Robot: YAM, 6 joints.
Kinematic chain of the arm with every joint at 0, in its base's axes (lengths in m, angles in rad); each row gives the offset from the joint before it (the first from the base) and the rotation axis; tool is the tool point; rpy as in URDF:
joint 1: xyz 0 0 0.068 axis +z
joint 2: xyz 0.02 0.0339 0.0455 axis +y
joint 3: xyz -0.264 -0.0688 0 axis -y
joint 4: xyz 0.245 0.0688 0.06 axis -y
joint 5: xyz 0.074 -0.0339 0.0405 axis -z
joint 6: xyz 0.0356 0 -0.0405 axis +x
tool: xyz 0 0 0 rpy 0 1.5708 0
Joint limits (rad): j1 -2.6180..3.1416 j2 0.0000..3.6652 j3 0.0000..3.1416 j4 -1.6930..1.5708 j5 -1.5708..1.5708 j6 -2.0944..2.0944
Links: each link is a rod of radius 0.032 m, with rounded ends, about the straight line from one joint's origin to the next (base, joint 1, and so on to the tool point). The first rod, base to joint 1, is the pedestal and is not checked.
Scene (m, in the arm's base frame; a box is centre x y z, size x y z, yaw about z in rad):
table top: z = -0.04
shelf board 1: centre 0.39 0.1 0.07 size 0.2 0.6 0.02 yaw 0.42
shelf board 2: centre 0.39 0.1 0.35 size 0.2 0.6 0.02 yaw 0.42
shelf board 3: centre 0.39 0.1 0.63 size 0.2 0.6 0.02 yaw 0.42
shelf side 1: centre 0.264 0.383 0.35 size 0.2 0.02 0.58 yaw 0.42
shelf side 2: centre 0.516 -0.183 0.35 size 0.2 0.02 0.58 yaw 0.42
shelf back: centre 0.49 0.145 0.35 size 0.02 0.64 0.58 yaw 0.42
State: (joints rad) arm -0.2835 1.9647 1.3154 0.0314 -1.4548 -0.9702
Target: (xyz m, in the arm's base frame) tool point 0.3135 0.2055 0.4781
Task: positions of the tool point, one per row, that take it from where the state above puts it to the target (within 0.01 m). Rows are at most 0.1 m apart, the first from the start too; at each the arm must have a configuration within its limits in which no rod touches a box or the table.
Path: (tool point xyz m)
1: 0.3542 -0.0598 0.2150
2: 0.2955 -0.0384 0.2072
3: 0.2359 -0.0191 0.1879
4: 0.1778 -0.0024 0.1577
5: 0.1238 0.0114 0.1173
6: 0.1668 0.0272 0.1842
7: 0.1937 0.0545 0.2568
8: 0.2018 0.0868 0.3321
9: 0.1909 0.1169 0.4069
10: 0.1633 0.1384 0.4781
11: 0.2365 0.1733 0.4889
12: 0.3135 0.2055 0.4781

